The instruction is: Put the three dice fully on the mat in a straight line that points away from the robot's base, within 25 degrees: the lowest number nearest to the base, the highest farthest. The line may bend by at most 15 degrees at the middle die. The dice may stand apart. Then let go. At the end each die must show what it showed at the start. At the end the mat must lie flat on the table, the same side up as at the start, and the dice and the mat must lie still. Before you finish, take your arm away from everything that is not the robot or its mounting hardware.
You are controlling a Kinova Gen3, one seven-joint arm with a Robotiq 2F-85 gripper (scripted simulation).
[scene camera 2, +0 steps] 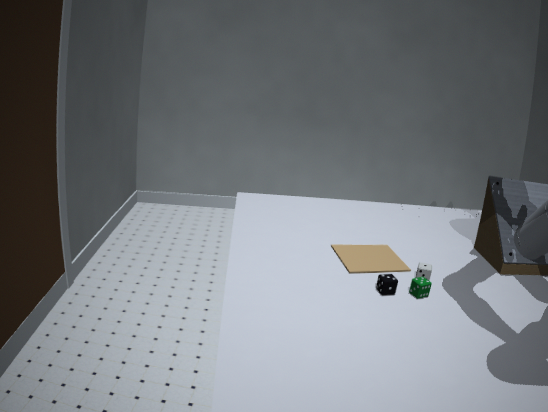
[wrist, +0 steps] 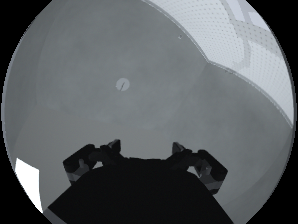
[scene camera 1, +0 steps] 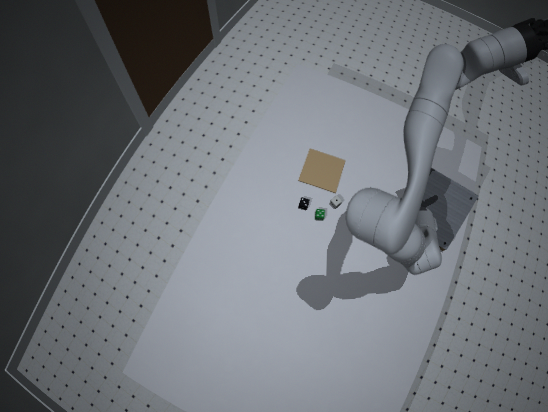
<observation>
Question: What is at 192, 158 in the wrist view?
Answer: My gripper.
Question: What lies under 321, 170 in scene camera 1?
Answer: A tan mat.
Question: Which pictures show the tan mat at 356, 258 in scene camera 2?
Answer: Scene camera 2 and scene camera 1 only.
</observation>
